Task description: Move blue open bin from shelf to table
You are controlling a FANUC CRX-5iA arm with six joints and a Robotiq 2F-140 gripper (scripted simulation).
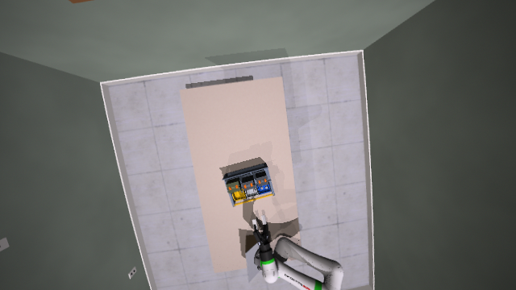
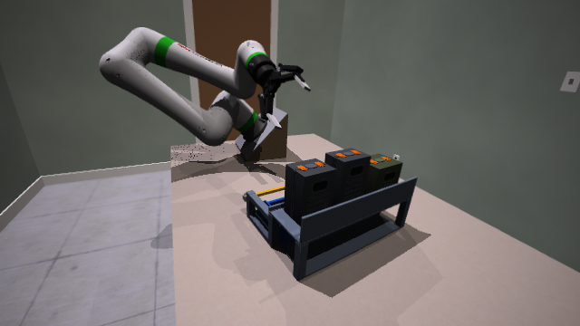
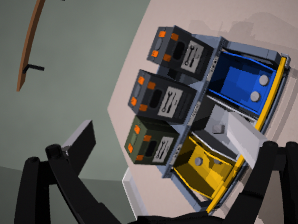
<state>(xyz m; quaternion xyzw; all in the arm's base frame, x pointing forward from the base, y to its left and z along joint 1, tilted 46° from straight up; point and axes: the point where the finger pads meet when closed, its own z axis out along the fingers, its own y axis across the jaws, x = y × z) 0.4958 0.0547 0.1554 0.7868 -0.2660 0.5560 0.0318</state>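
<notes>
The yellow rail lies 40 mm ahead of my hand, 20 mm to the left of it and 240 mm below it. Also, from my hand: grey bin (140 mm ahead, 30 mm to the left, 260 mm below); then yellow bin (140 mm ahead, 140 mm to the left, 260 mm below); then blue open bin (150 mm ahead, 80 mm to the right, 260 mm below).
</notes>
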